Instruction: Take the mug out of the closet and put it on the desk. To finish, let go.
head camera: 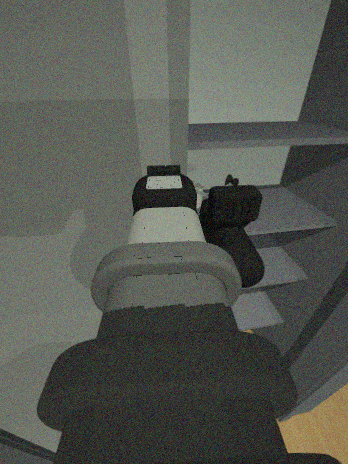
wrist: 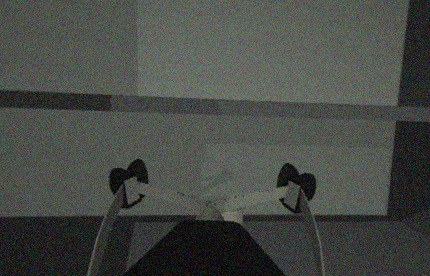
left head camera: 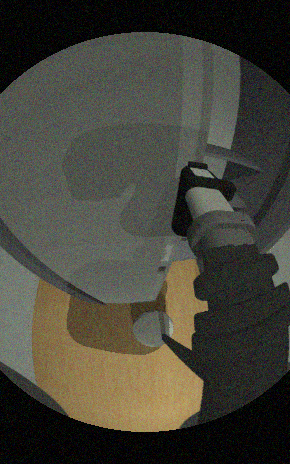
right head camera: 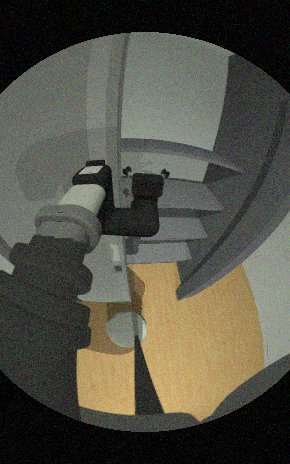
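Where they show: gripper, between the fingertips: [head camera: 200, 180] [wrist: 212, 176] [right head camera: 145, 169]; robot's base, origin of its link: [left head camera: 152, 327] [right head camera: 127, 328].
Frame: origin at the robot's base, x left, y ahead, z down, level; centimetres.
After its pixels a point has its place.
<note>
My gripper [wrist: 212, 176] {x -8.8, y 57.8, z -134.2 cm} [right head camera: 146, 172] {x -8.8, y 57.8, z -134.2 cm} is open, its two fingertips wide apart, with no object between them. It is in the closet opening, in front of the pale back wall and above a grey shelf [head camera: 295, 207] {x -55.6, y 82.9, z -111.6 cm} [right head camera: 192, 195] {x -42.7, y 80.3, z -111.6 cm}. In the head camera view one dark fingertip [head camera: 231, 180] {x -15.4, y 53.7, z -135.5 cm} shows past the wrist. The mug does not show clearly in any view. A small pale patch [wrist: 233, 217] {x -13.3, y 85.0, z -119.0 cm} shows just above the dark gripper body in the wrist view; I cannot tell whether it is part of the mug. The desk does not show.
An upper shelf board [head camera: 260, 135] {x -28.8, y 72.8, z -142.0 cm} [wrist: 260, 108] {x -14.4, y 65.3, z -141.1 cm} crosses the closet above the fingers. A large grey panel [head camera: 60, 165] {x 11.0, y 31.3, z -146.4 cm} [left head camera: 115, 100] {x 12.4, y 31.2, z -156.3 cm} stands close at the arm's left. The dark closet side wall [right head camera: 250, 130] {x -64.9, y 75.4, z -167.8 cm} is at the right. A round grey object [left head camera: 150, 329] {x 2.6, y -1.2, z -18.7 cm} [right head camera: 122, 330] {x 3.4, y -1.8, z -18.7 cm} is low down.
</note>
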